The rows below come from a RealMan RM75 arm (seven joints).
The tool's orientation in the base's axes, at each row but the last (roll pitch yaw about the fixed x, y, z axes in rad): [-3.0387, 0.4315, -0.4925]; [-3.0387, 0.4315, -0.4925]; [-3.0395, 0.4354, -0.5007]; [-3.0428, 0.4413, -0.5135]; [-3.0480, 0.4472, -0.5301]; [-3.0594, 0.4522, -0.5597]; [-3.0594, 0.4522, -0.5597]
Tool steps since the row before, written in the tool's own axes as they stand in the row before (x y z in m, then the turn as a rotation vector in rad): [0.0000, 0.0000, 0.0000, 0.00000, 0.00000, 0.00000]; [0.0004, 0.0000, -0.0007, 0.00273, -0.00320, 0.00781]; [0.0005, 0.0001, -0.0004, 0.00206, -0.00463, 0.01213]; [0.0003, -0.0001, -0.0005, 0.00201, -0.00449, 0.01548]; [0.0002, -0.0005, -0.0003, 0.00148, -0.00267, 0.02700]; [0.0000, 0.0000, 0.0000, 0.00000, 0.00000, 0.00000]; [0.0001, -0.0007, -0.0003, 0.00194, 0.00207, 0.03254]
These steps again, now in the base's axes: [0.0000, 0.0000, 0.0000, 0.00000, 0.00000, 0.00000]; [0.0005, -0.0004, 0.0005, 0.00133, 0.00381, -0.00790]; [0.0005, -0.0004, 0.0001, 0.00015, 0.00658, -0.01138]; [0.0004, -0.0002, 0.0003, -0.00104, 0.00747, -0.01439]; [0.0005, 0.0002, 0.0002, -0.00617, 0.00962, -0.02465]; [0.0000, 0.0000, 0.0000, 0.00000, 0.00000, 0.00000]; [0.0006, 0.0004, 0.0003, -0.01027, 0.00715, -0.03017]
